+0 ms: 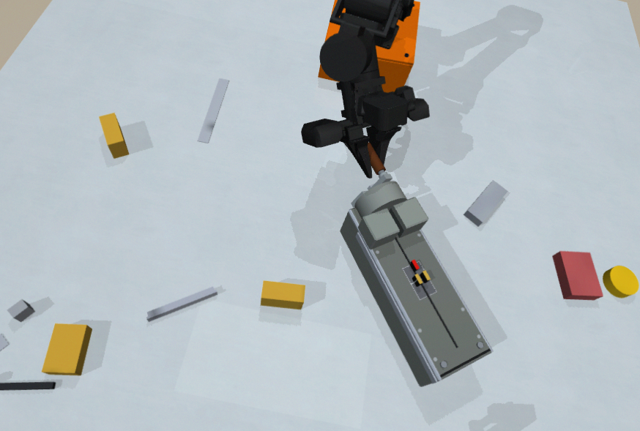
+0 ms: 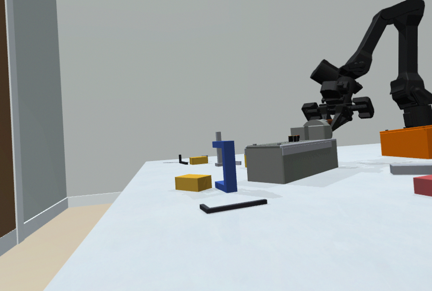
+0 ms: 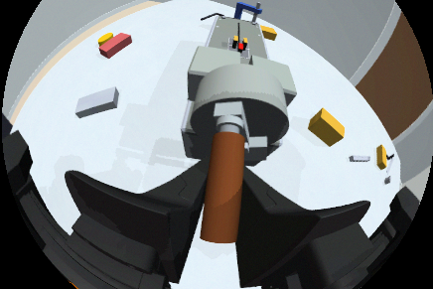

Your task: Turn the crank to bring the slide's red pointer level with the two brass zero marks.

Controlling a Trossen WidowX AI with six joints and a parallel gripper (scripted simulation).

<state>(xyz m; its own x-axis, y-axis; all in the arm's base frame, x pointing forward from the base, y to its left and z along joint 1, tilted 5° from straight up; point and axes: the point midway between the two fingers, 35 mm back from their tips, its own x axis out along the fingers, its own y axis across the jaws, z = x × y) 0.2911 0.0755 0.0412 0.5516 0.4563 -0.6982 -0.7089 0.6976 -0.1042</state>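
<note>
My gripper tip is now 11 cm short of the red pointer, 10 cm to the right of it and 1 cm above it. From my gripper tip the other things lie so: brown handle 1 cm behind, 1 cm to the right, 2 cm above; then grey block 9 cm behind, 20 cm to the left, 8 cm below; then blue clamp 29 cm ahead, 25 cm to the left, 4 cm below.
</note>
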